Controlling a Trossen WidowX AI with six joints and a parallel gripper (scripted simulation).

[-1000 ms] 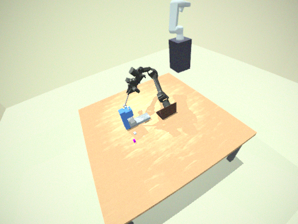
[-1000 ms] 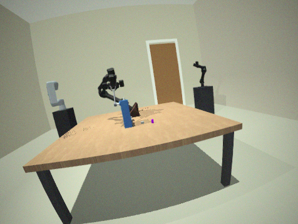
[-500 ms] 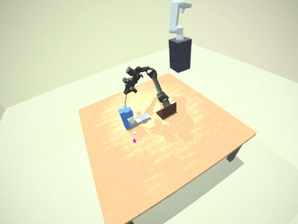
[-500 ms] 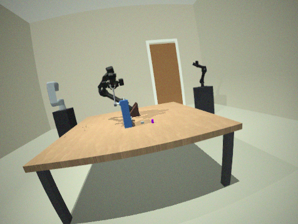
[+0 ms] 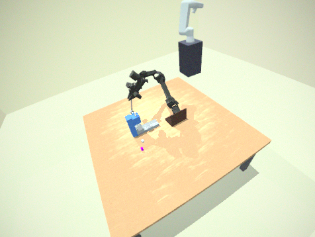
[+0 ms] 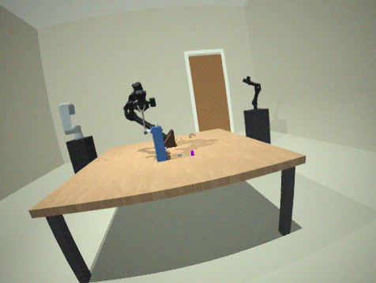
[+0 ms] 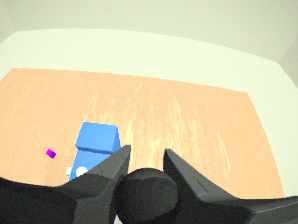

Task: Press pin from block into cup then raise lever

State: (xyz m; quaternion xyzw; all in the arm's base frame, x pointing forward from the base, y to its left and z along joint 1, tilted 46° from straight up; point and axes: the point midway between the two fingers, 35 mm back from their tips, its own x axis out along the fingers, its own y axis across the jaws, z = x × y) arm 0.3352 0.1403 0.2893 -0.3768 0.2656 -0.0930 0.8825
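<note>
My gripper tip is 20 mm past the lever, 10 mm to the right of it and 50 mm above it. The rest, counted from my gripper tip: small purple piece: 50 mm ahead, 270 mm to the left, 310 mm below.
</note>
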